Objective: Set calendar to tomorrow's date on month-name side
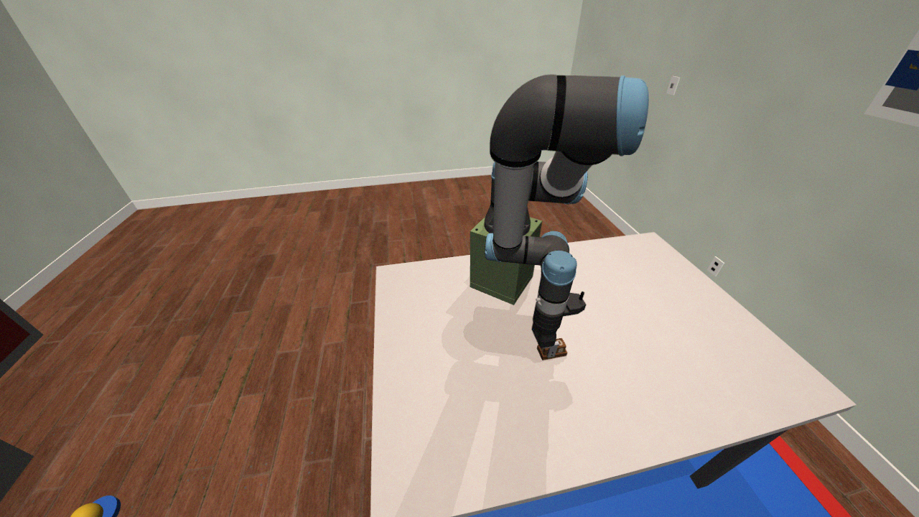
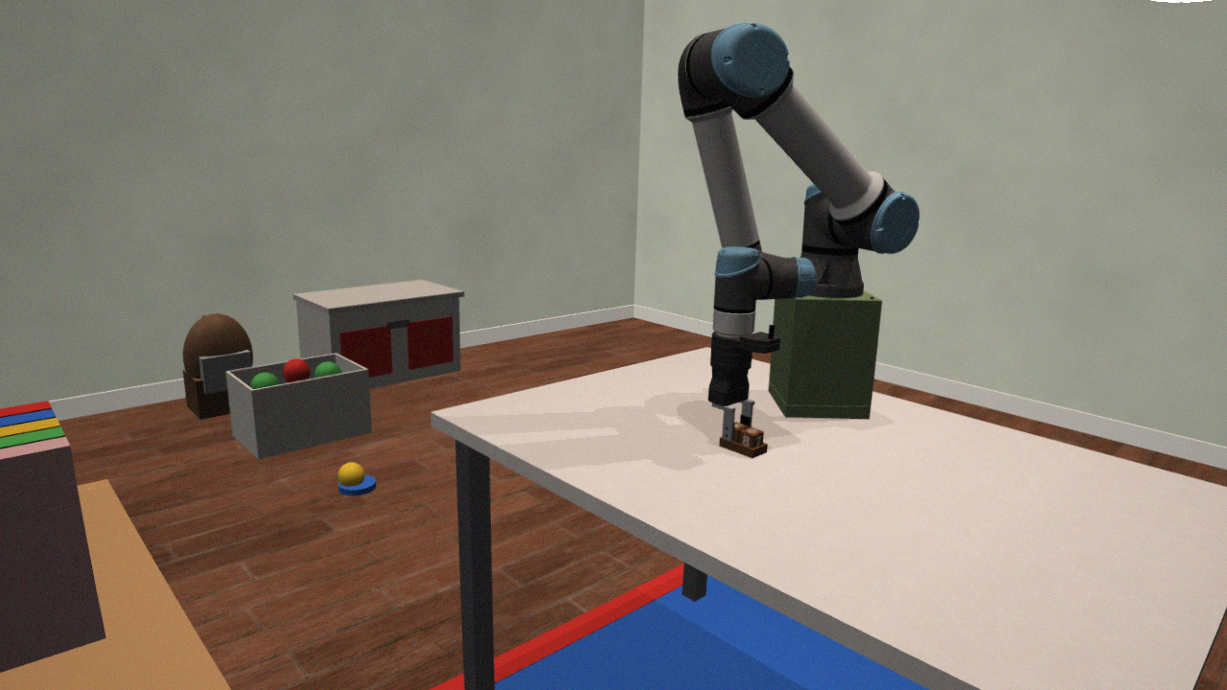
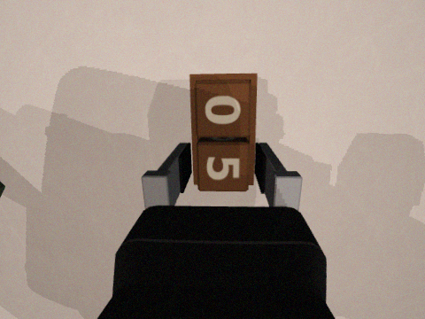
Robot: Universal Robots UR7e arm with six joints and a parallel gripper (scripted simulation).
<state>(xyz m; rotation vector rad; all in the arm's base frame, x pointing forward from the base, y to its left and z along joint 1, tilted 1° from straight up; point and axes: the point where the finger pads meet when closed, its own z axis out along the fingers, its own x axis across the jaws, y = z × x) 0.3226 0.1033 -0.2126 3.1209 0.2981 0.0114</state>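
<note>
The brown cube lies 10 mm below my hand.
</note>
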